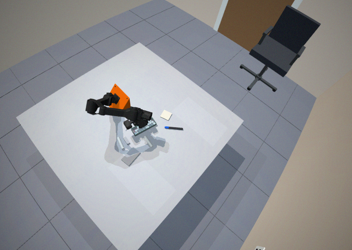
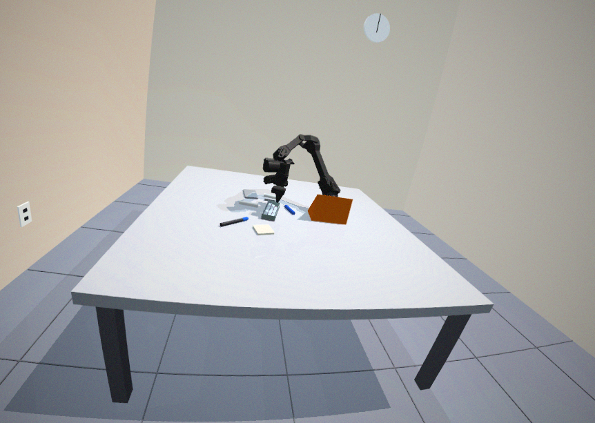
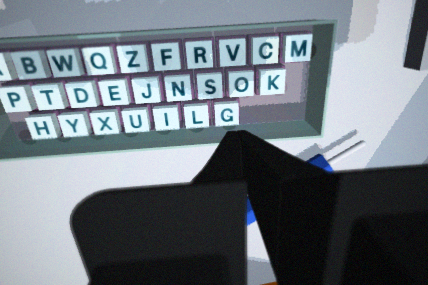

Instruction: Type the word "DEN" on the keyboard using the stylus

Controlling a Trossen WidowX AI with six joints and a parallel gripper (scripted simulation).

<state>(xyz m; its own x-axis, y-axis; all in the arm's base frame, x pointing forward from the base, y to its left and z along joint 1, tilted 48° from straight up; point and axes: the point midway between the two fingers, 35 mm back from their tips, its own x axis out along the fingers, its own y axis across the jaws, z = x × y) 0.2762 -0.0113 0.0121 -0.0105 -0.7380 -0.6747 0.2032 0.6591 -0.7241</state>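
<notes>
My gripper tip is now 60 mm past the blue stylus, 40 mm to the left of it and 40 mm above it. The rest, counted from my gripper tip: grey pad: 180 mm to the right, 130 mm ahead, 40 mm below; then cream notepad: 240 mm to the left, 70 mm ahead, 40 mm below.
</notes>
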